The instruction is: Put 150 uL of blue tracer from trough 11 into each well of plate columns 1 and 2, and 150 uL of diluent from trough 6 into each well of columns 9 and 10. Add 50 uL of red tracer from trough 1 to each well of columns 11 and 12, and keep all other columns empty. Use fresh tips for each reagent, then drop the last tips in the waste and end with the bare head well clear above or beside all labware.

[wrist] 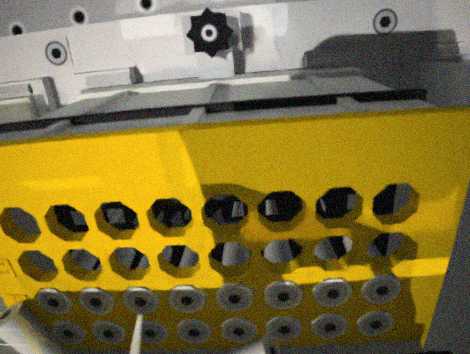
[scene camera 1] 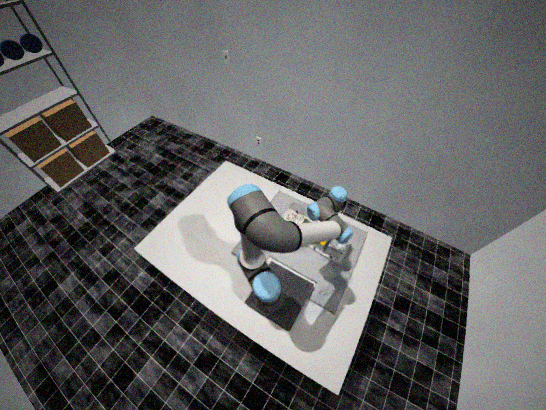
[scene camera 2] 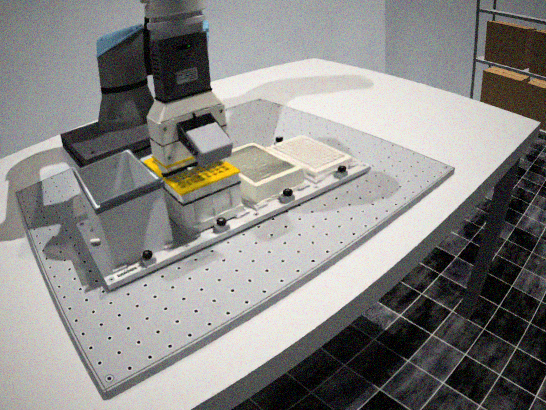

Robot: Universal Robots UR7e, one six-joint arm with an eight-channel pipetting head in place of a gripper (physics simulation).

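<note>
My pipetting head (scene camera 2: 172,150) is low at the yellow tip rack (scene camera 2: 205,179) (wrist: 320,145); its nozzles are hidden, so I cannot tell whether they bear tips. In the wrist view the two rows of holes nearest the rack's far edge are empty, and the two rows below hold tips. A pale loose tip (wrist: 25,330) lies aslant at the lower left, and a thin pointed tip (wrist: 136,336) rises beside it. The cream trough reservoir (scene camera 2: 275,188) stands right of the rack, then the pale well plate (scene camera 2: 325,174). Liquid colours and well contents cannot be made out.
A tall grey waste bin (scene camera 2: 132,230) stands left of the rack. Black knobs (scene camera 2: 287,192) (wrist: 209,33) line the holder rail (scene camera 2: 240,220). All stand on a perforated board (scene camera 2: 200,305). The arm (scene camera 1: 265,230) reaches over the white table (scene camera 1: 175,260).
</note>
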